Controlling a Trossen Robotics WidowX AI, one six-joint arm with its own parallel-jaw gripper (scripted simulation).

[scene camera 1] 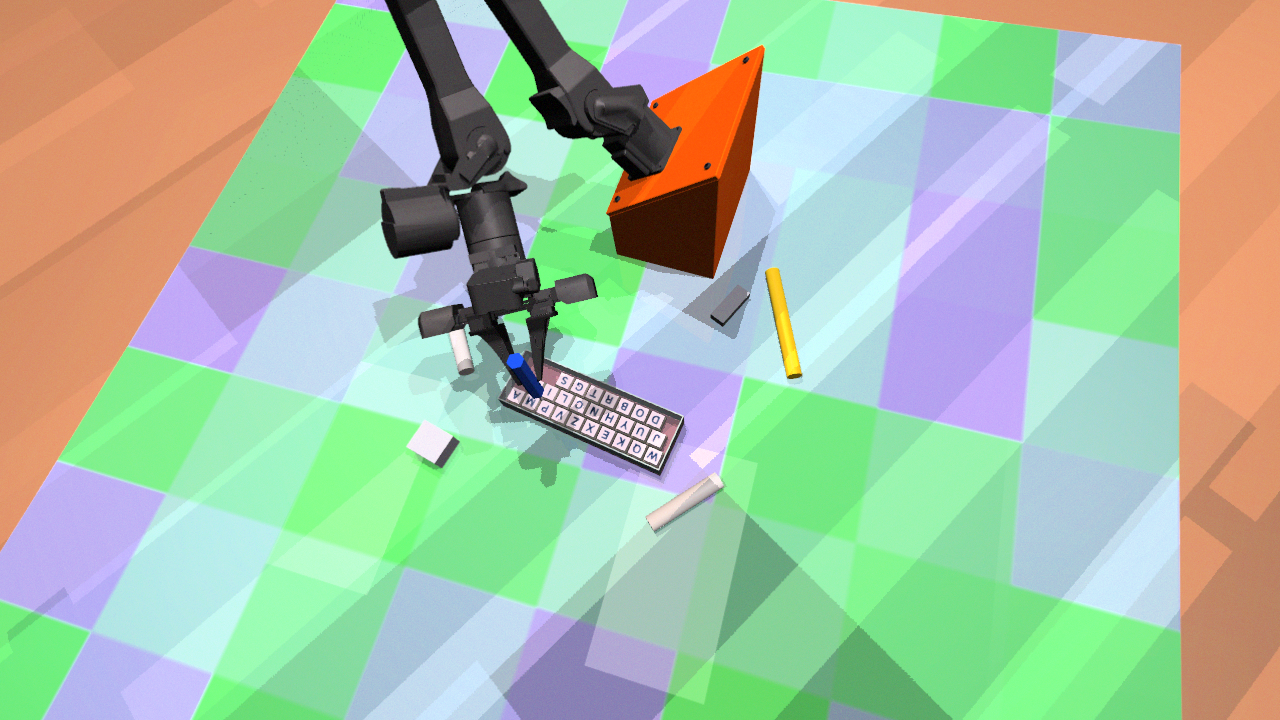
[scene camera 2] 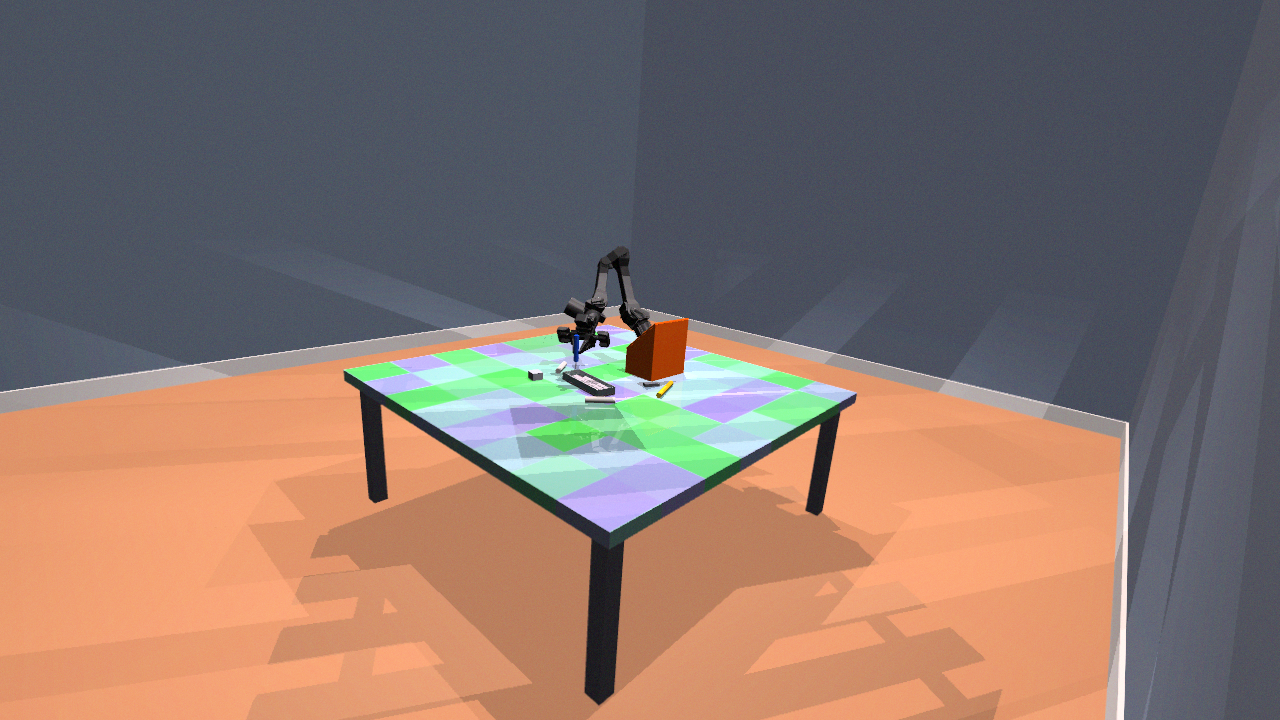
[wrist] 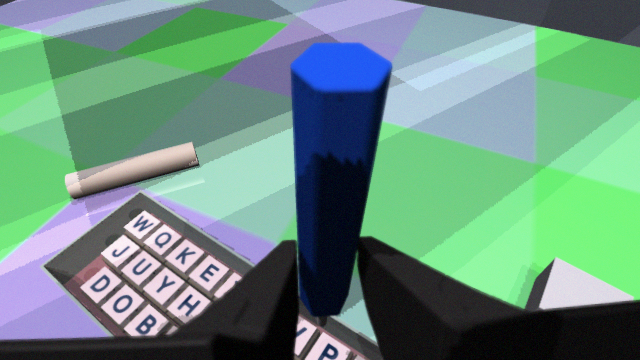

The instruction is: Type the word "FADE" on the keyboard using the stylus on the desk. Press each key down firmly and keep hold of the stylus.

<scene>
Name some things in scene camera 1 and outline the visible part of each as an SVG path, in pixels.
My gripper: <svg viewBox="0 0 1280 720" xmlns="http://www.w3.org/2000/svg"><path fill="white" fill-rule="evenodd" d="M514 235L495 238L468 246L468 257L474 274L466 285L472 306L464 308L463 304L455 304L421 312L418 318L418 326L422 339L464 329L466 324L468 324L470 328L469 335L478 335L485 340L499 356L516 384L520 386L522 385L507 364L509 355L514 354L505 324L498 324L498 316L524 310L530 312L531 317L525 320L530 336L534 370L537 380L541 381L549 321L551 317L558 315L558 311L555 310L555 303L562 301L568 305L597 298L598 294L594 278L586 273L555 280L555 287L540 290L541 281L535 258L526 259L521 237Z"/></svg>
A blue stylus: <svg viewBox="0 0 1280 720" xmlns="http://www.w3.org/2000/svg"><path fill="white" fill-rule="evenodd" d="M509 355L507 364L533 399L539 398L543 401L544 388L525 359L519 353Z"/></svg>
A white rod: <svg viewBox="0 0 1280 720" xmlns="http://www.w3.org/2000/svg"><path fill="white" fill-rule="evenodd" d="M461 329L452 331L449 335L459 375L465 376L472 374L475 369L465 330Z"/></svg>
A yellow rod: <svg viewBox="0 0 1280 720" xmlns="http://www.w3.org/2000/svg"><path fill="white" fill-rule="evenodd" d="M770 268L765 271L786 376L788 379L795 379L801 377L802 373L778 268Z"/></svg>
</scene>
